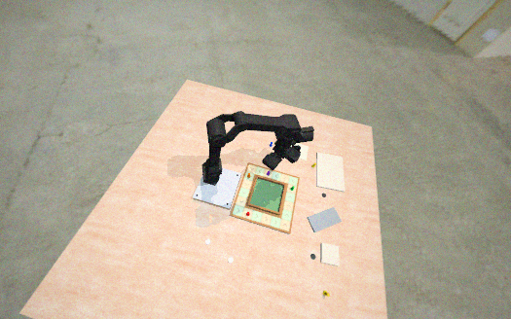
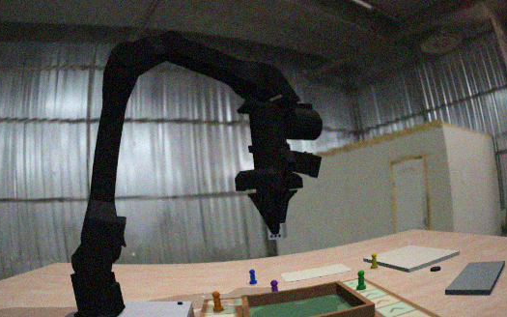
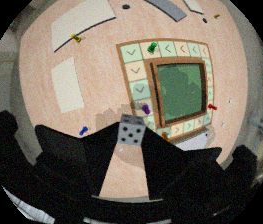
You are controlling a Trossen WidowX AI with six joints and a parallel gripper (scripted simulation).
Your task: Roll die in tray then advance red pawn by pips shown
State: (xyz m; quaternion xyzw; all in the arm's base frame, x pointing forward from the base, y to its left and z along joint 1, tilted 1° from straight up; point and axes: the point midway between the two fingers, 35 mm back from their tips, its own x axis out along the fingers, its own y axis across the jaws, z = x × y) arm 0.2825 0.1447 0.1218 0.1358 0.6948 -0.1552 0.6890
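My gripper tip is 260 mm to the left of the red pawn, 90 mm above it and 60 mm past it. From my gripper tip the other things lie so: orange pawn: 110 mm behind, 90 mm below, 70 mm to the right; white die: right at my gripper tip; purple pawn: 90 mm below, 30 mm to the right, 20 mm behind.
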